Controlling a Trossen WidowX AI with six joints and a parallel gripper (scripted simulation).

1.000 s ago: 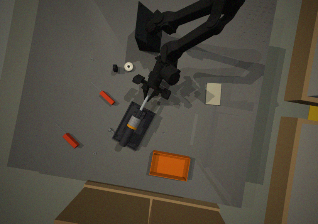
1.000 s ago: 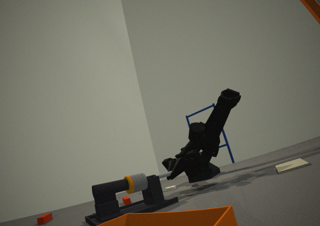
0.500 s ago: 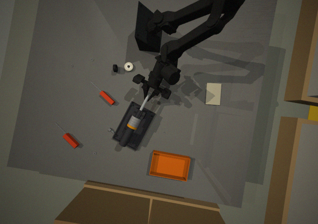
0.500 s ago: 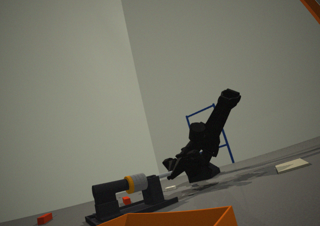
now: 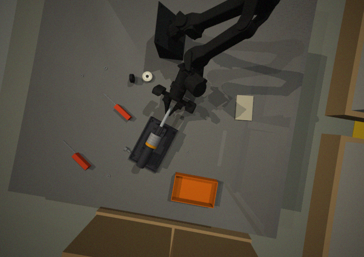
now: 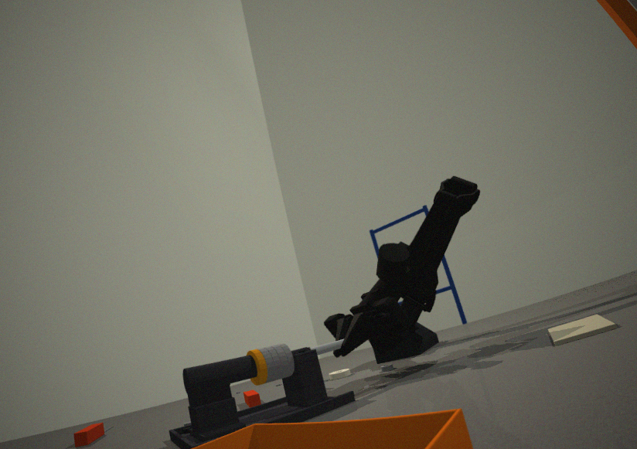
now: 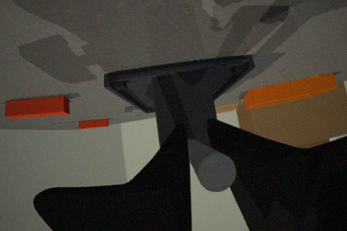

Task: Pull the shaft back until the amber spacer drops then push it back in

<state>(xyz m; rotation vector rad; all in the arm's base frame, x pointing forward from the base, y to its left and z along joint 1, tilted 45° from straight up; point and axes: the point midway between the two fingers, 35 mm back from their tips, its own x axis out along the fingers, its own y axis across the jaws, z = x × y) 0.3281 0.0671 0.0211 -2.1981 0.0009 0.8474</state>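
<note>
The shaft is 50 mm ahead of my gripper tip, 10 mm to the right of it and 20 mm above it. Also, from my gripper tip: beige plate: 120 mm behind, 350 mm to the left, 60 mm below; then black ring: 130 mm behind, 210 mm to the right, 40 mm below; then amber spacer: 140 mm ahead, 40 mm to the right, 20 mm above.
</note>
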